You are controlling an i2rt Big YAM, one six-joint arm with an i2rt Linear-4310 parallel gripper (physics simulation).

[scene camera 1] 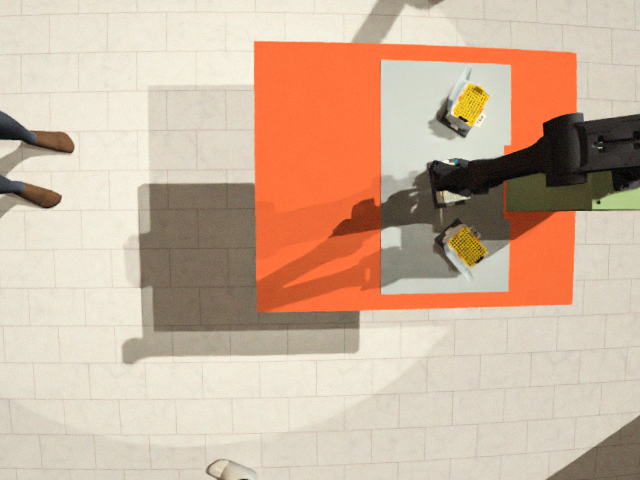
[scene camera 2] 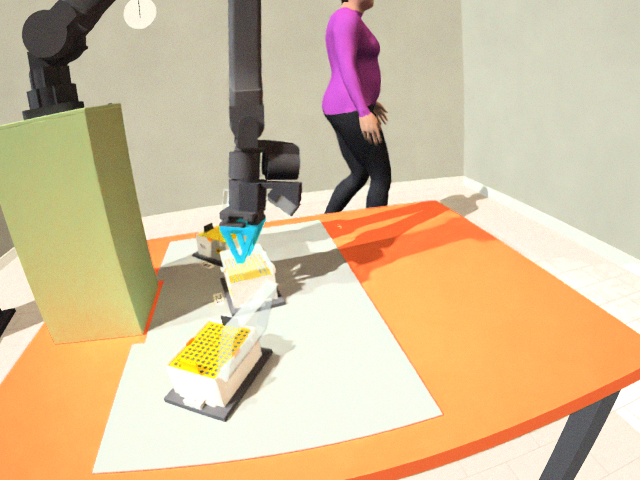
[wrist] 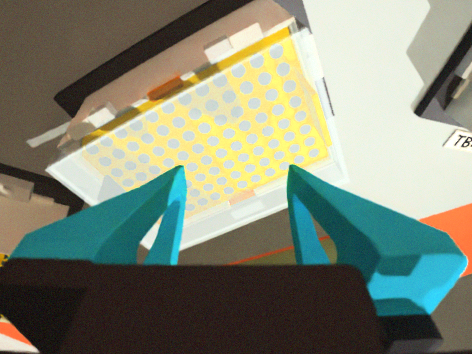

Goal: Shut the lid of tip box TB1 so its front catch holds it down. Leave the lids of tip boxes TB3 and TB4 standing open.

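Seen in the pictures: gripper, fingertip midpoint: (scene camera 2: 243, 259) (wrist: 236, 176); arm's base, link origin: (scene camera 2: 56, 114).
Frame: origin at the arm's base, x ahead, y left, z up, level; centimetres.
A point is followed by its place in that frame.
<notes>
Tip box TB1 (scene camera 1: 453, 196) {z -33.2, x 31.5, y 0.3 cm} (scene camera 2: 251, 292) (wrist: 145, 70) {z -38.5, x 34.5, y -3.0 cm} stands between the other two. Its clear lid (scene camera 2: 262, 258) {z -33.2, x 33.3, y -6.2 cm} (wrist: 212, 235) {z -33.3, x 26.2, y -1.9 cm} lies over the yellow tip rack; whether it is fully down or caught cannot be made out. My gripper (scene camera 2: 241, 259) {z -32.9, x 29.8, y -5.3 cm} (wrist: 236, 176) {z -32.9, x 29.8, y -5.3 cm} is partly open and empty, its tips over the lid's edge nearest the pedestal; contact is unclear. In scene camera 1 the arm hides the fingers. TB4 (scene camera 1: 469, 104) {z -35.3, x 19.8, y -27.5 cm} (scene camera 2: 211, 351) {z -35.2, x 19.2, y -28.1 cm} has its lid (scene camera 1: 461, 85) {z -26.3, x 25.5, y -31.7 cm} (scene camera 2: 256, 312) {z -27.4, x 25.8, y -33.3 cm} standing open. TB3 (scene camera 1: 467, 246) (scene camera 2: 210, 248) also has its lid (scene camera 1: 461, 266) {z -25.7, x 35.9, y 21.1 cm} open.
The boxes stand on a grey mat (scene camera 1: 408, 108) {z -41.0, x 37.9, y -30.9 cm} (scene camera 2: 330, 387) {z -41.0, x 33.4, y -36.2 cm} on the orange table (scene camera 1: 315, 129) {z -41.3, x 69.4, y -29.9 cm} (scene camera 2: 491, 361) {z -41.3, x 56.8, y -44.0 cm}. A green pedestal (scene camera 1: 542, 196) {z -20.3, x 10.3, y 5.1 cm} (scene camera 2: 62, 232) {z -19.3, x -1.6, y -8.2 cm} stands beside the mat. A person (scene camera 2: 351, 67) stands behind the table in scene camera 2.
</notes>
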